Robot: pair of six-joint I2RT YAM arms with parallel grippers.
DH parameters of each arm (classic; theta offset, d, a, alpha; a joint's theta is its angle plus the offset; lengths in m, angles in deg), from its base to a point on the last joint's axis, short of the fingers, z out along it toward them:
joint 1: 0 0.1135 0.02 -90
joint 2: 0 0 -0.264 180
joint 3: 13.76 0 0.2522 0
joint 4: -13.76 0 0.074 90
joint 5: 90 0 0 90
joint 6: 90 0.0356 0 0
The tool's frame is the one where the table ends.
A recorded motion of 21 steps. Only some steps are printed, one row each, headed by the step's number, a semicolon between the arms.
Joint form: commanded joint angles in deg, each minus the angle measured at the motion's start. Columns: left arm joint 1, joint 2, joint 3, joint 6, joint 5, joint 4; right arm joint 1, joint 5, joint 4, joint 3, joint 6, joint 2.
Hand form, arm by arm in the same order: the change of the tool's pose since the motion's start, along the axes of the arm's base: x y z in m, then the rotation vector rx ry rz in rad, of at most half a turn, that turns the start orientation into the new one. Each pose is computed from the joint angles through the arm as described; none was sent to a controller.
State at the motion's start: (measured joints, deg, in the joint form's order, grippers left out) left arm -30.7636 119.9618 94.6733 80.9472 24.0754 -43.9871; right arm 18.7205 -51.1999 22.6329 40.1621 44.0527 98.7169
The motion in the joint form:
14: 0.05 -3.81 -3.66 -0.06 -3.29 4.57; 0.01 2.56 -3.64 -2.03 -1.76 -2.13
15: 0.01 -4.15 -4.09 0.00 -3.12 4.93; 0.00 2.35 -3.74 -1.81 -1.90 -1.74
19: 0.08 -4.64 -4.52 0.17 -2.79 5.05; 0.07 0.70 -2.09 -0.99 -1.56 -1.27
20: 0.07 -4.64 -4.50 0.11 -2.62 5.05; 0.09 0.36 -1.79 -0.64 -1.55 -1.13
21: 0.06 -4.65 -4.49 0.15 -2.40 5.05; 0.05 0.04 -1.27 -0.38 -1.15 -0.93
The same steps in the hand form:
14: -0.0048 0.0055 0.0116 0.0032 -0.0973 0.0243; -0.0112 -0.0048 -0.0039 -0.0530 0.0224 -0.0231
15: -0.0059 0.0057 0.0122 -0.0015 -0.1004 0.0216; -0.0103 -0.0045 -0.0049 -0.0529 0.0254 -0.0193
19: -0.0072 0.0068 0.0136 -0.0073 -0.1019 0.0182; -0.0062 -0.0020 -0.0009 -0.0233 0.0031 0.0017
20: -0.0073 0.0067 0.0138 -0.0099 -0.1003 0.0177; -0.0047 -0.0012 0.0004 -0.0170 -0.0040 0.0067
21: -0.0074 0.0065 0.0139 -0.0131 -0.0992 0.0154; -0.0032 -0.0008 0.0014 -0.0090 -0.0063 0.0078

